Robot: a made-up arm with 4 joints. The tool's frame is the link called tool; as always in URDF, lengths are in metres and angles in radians. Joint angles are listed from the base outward.
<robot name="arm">
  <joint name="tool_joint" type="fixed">
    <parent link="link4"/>
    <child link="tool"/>
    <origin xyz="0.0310 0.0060 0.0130" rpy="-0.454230 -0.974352 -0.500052"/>
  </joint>
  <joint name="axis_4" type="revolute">
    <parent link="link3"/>
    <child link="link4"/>
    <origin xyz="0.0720 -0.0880 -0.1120" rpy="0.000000 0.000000 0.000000"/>
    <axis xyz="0 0 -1"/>
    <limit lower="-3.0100" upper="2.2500"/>
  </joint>
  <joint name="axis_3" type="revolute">
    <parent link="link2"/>
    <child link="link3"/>
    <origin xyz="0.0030 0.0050 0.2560" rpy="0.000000 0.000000 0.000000"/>
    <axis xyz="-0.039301 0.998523 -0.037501"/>
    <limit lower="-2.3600" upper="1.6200"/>
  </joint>
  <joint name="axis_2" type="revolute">
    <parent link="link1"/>
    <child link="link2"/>
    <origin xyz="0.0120 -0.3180 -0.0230" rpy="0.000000 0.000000 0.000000"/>
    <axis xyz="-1 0 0"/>
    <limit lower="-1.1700" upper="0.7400"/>
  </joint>
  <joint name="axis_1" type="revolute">
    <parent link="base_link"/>
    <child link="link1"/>
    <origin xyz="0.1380 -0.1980 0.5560" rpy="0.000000 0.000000 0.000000"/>
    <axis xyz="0 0 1"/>
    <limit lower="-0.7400" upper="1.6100"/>
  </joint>
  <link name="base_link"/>
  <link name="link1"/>
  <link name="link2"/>
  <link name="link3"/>
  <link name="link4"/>
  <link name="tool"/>
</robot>
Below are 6 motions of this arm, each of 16 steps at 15 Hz.
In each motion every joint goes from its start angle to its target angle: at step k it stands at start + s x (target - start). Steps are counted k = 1, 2, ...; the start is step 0. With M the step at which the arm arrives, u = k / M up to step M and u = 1 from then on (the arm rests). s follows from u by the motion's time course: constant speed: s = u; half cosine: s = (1 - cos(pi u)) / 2; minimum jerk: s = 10 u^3 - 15 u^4 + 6 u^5.
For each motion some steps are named. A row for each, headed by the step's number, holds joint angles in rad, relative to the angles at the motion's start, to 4 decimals.
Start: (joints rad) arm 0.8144 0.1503 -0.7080 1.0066
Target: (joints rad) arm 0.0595 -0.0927 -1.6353 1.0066
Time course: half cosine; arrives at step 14
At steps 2, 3, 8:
2: -0.0374 -0.0120 -0.0459 0.0000
3: -0.0823 -0.0265 -0.1012 0.0000
8: -0.4614 -0.1485 -0.5668 0.0000

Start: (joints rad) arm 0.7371 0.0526 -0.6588 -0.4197
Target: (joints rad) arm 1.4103 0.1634 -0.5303 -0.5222
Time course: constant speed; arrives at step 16
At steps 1, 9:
1: 0.0421 0.0069 0.0080 -0.0064
9: 0.3787 0.0623 0.0723 -0.0577

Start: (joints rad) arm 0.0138 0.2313 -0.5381 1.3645
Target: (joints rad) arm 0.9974 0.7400 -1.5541 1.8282
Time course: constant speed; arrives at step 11
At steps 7, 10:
7: 0.6259 0.3237 -0.6465 0.2951
10: 0.8942 0.4625 -0.9236 0.4215

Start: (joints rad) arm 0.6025 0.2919 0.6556 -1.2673
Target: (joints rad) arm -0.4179 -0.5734 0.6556 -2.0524
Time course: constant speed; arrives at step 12
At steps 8, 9, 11, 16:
8: -0.6803 -0.5769 0.0000 -0.5234
9: -0.7653 -0.6490 0.0000 -0.5888
11: -0.9354 -0.7932 0.0000 -0.7197
16: -1.0204 -0.8653 0.0000 -0.7851

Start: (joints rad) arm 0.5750 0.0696 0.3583 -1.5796
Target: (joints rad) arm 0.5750 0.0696 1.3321 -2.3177
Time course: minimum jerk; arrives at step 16
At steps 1, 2, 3, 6, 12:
1: 0.0000 0.0000 0.0022 -0.0016
2: 0.0000 0.0000 0.0156 -0.0118
3: 0.0000 0.0000 0.0475 -0.0360
6: 0.0000 0.0000 0.2680 -0.2031
12: 0.0000 0.0000 0.8730 -0.6617

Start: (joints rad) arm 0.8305 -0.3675 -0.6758 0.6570
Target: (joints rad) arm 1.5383 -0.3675 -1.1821 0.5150
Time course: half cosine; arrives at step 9
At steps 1, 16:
1: 0.0213 0.0000 -0.0153 -0.0043
16: 0.7078 0.0000 -0.5063 -0.1420

